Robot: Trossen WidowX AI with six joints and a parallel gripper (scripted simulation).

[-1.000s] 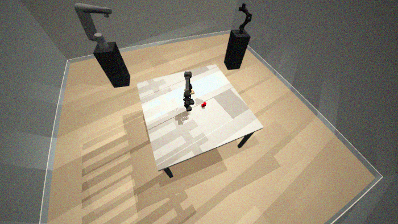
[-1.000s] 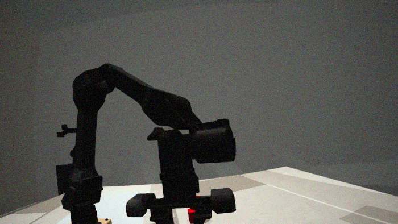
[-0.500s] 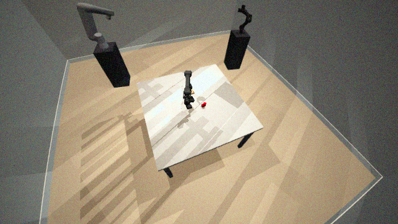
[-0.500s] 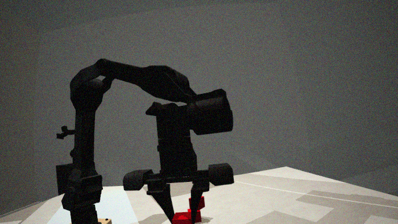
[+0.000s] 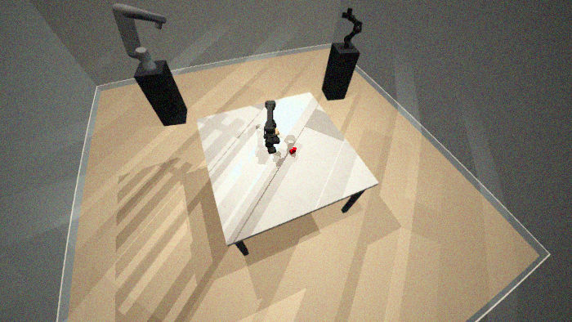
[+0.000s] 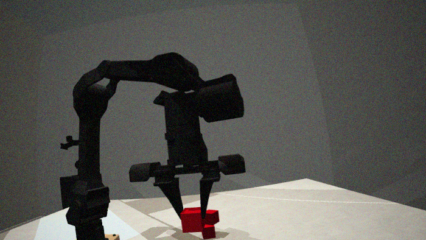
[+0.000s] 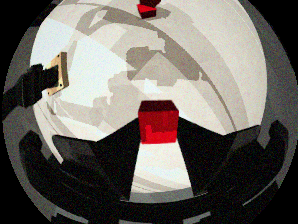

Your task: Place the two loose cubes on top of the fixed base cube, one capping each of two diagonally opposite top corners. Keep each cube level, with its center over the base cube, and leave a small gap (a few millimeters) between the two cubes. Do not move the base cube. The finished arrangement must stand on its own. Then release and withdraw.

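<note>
The red cube is 22 cm to the left of my gripper tip, 7 cm below it and 2 cm behind it.
</note>
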